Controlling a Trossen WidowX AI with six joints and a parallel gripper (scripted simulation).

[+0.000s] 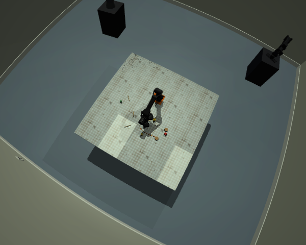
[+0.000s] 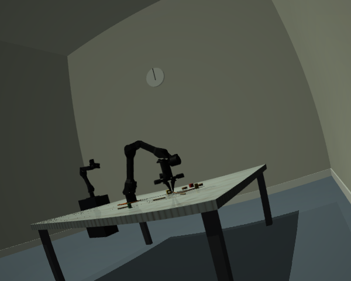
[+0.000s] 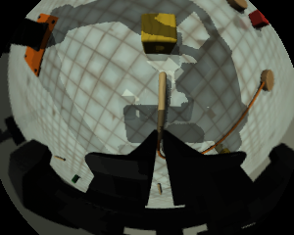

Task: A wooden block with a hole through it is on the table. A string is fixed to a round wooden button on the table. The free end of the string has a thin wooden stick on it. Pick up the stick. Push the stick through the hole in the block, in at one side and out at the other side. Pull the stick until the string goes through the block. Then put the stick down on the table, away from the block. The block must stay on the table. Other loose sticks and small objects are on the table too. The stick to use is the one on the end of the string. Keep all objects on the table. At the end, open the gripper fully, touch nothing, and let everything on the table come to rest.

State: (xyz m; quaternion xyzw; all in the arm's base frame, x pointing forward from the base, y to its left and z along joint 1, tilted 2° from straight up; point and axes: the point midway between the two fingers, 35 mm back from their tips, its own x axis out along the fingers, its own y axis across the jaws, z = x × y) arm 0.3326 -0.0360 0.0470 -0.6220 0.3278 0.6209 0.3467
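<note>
Right now the yellow wooden block is 9 cm to the left of my gripper tip and 6 cm behind it. From my gripper tip the other things lie so: red cube 27 cm to the left, 4 cm ahead; then round wooden disc 26 cm to the left, 1 cm below, 1 cm behind; then round wooden button 20 cm to the left, 12 cm ahead, 1 cm below.
</note>
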